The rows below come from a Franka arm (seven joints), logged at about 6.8 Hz.
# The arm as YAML. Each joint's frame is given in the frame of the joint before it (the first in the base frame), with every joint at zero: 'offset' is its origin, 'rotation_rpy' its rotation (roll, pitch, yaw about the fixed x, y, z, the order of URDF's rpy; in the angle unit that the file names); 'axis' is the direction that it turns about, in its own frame. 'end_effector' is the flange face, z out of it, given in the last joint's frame.
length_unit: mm
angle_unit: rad
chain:
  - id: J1
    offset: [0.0, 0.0, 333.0]
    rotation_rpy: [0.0, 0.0, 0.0]
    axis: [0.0, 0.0, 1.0]
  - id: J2
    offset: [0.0, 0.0, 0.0]
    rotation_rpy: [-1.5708, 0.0, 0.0]
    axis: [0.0, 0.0, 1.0]
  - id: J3
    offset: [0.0, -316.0, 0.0]
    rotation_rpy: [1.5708, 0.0, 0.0]
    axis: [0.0, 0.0, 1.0]
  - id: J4
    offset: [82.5, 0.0, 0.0]
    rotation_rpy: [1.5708, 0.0, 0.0]
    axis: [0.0, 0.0, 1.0]
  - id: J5
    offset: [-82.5, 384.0, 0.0]
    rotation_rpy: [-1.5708, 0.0, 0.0]
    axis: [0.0, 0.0, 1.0]
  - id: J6
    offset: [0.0, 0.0, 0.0]
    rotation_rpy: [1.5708, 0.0, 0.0]
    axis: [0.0, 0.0, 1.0]
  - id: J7
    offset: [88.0, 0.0, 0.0]
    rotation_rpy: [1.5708, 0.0, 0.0]
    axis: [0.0, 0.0, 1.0]
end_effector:
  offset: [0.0, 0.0, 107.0]
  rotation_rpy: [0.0, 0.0, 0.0]
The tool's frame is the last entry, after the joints.
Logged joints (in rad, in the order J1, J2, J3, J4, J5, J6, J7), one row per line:
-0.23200 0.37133 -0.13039 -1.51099 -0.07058 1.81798 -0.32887
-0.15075 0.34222 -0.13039 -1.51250 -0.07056 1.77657 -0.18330
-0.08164 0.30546 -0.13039 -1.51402 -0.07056 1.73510 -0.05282
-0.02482 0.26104 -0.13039 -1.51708 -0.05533 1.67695 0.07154
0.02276 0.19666 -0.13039 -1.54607 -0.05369 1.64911 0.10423
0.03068 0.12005 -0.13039 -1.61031 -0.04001 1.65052 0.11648
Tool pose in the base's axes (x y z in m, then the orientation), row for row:
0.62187 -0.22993 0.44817 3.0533 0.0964 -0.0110
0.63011 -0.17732 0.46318 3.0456 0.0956 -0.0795
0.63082 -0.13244 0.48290 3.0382 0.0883 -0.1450
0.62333 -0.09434 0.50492 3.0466 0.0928 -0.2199
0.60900 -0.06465 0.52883 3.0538 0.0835 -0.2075
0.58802 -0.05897 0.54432 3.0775 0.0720 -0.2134
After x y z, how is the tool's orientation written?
As angles about the fixed x, y, z axes (roll, pitch, yaw), in radians.
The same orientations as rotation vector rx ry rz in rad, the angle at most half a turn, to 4 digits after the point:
3.0503 -0.0103 -0.1479
3.0437 -0.1140 -0.1514
3.0340 -0.2134 -0.1454
3.0357 -0.3283 -0.1568
3.0439 -0.3113 -0.1410
3.0660 -0.3248 -0.1209

